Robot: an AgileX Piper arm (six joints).
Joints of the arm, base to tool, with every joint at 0 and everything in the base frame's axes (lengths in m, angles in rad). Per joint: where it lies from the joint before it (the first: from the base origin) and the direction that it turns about. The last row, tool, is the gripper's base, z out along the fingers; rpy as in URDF.
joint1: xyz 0 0 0.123 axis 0 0 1
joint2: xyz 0 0 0 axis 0 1 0
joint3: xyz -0.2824 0 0.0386 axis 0 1 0
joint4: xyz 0.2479 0 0.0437 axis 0.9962 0 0.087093
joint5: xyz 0 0 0 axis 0 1 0
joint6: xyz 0.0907 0 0.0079 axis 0.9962 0 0.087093
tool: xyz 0 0 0 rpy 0 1.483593 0
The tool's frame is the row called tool.
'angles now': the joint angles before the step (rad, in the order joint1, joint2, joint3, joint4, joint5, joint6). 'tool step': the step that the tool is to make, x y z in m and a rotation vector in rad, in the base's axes. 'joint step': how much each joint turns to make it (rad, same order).
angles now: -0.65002 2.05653 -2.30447 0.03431 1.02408 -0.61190
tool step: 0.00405 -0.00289 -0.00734 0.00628 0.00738 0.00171
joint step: 0.00000 0.01669 0.00007 0.00210 -0.00703 -0.00199
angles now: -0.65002 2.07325 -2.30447 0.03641 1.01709 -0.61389
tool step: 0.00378 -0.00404 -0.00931 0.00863 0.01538 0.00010
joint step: -0.00194 0.02000 0.00003 0.00001 -0.00247 -0.00327
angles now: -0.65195 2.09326 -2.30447 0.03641 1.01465 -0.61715
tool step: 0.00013 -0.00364 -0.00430 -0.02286 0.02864 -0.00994
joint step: 0.00000 0.00889 0.00002 -0.03642 0.00000 -0.00092
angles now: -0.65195 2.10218 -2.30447 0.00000 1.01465 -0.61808
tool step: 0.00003 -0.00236 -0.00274 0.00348 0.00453 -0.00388
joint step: -0.00387 0.00573 -0.00003 0.00000 0.00001 0.00001
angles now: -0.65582 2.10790 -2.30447 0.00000 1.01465 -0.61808
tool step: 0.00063 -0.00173 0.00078 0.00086 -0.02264 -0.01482
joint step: -0.00205 0.00227 -0.00225 0.00001 -0.01742 0.01932
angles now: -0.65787 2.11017 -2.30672 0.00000 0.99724 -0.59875
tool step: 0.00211 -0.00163 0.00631 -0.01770 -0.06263 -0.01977
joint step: 0.00000 0.00001 -0.00877 0.00000 -0.05163 0.03131
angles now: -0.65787 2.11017 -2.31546 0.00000 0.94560 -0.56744
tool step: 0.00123 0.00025 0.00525 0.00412 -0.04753 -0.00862
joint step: -0.00040 -0.00001 -0.01139 0.01579 -0.02382 0.02135
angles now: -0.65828 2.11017 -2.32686 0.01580 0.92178 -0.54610
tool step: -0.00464 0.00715 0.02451 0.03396 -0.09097 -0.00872
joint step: -0.00177 -0.00884 -0.07360 0.04910 0.02986 0.04430
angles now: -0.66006 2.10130 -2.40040 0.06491 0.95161 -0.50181
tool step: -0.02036 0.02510 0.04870 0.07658 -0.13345 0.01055
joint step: -0.00001 -0.06198 -0.08922 0.09078 0.08596 0.07605
